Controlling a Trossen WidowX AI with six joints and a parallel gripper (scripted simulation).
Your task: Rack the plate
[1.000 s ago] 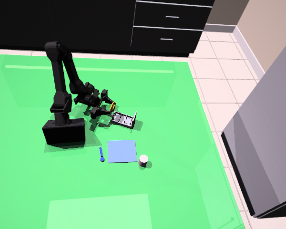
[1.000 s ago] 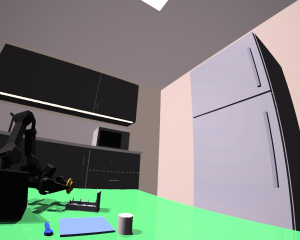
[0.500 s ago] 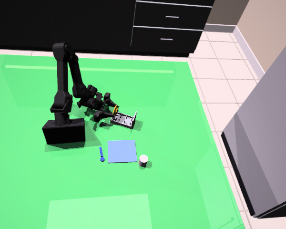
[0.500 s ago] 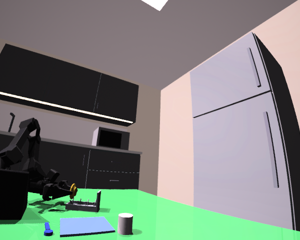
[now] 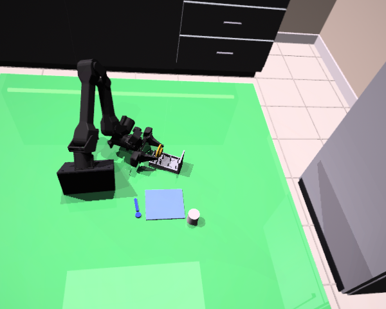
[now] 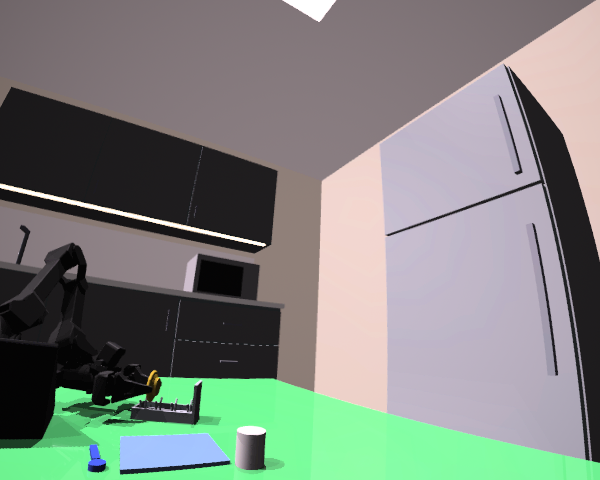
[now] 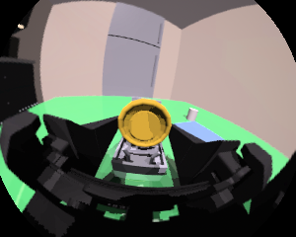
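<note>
Now: the grey dish rack 20 mm ahead of my gripper tip, 10 mm to the right of it and 40 mm below it. Round my gripper tip: light blue mat 30 mm behind, 210 mm to the right, 60 mm below; then yellow plate 10 mm behind; then blue spoon 140 mm behind, 210 mm to the right, 60 mm below.
</note>
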